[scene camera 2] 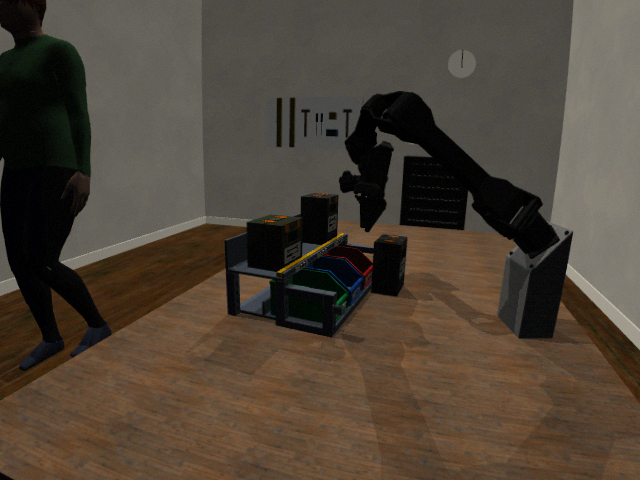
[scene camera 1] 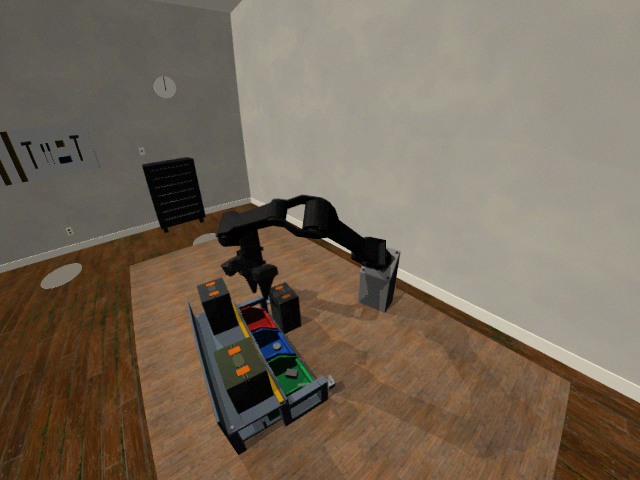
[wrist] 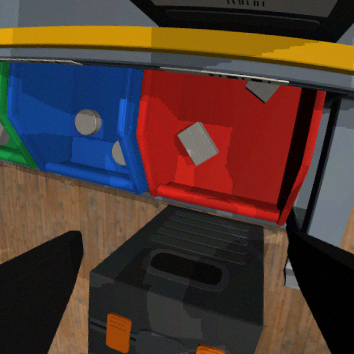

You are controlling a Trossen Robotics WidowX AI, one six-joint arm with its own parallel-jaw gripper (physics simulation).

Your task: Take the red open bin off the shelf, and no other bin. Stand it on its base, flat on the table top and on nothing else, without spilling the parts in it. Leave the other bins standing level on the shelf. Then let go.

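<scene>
The red bin (scene camera 1: 256, 316) (scene camera 2: 368, 279) (wrist: 250, 150) stands on the lower level of the shelf (scene camera 1: 206, 361) (scene camera 2: 233, 294) (wrist: 100, 37), at the end far from scene camera 2. A grey block (wrist: 198, 143) and part of another (wrist: 262, 91) show in it. The blue bin (scene camera 1: 268, 352) (scene camera 2: 355, 290) (wrist: 45, 110) is beside it, then the green bin (scene camera 1: 281, 376) (scene camera 2: 310, 304) (wrist: 15, 150). My gripper (scene camera 1: 261, 293) (scene camera 2: 367, 228) (wrist: 187, 242) is open and empty, pointing down above the red bin's front side and the black case. Its exact height is hard to tell.
A black case (scene camera 1: 285, 310) (scene camera 2: 390, 266) (wrist: 185, 300) stands on the table (scene camera 1: 413, 387) (scene camera 2: 361, 413), right in front of the red bin. Two cases (scene camera 1: 214, 304) (scene camera 1: 242, 379) (scene camera 2: 319, 214) (scene camera 2: 268, 242) stand on the shelf's upper level, behind its yellow rail. A person (scene camera 2: 43, 103) is beyond the table.
</scene>
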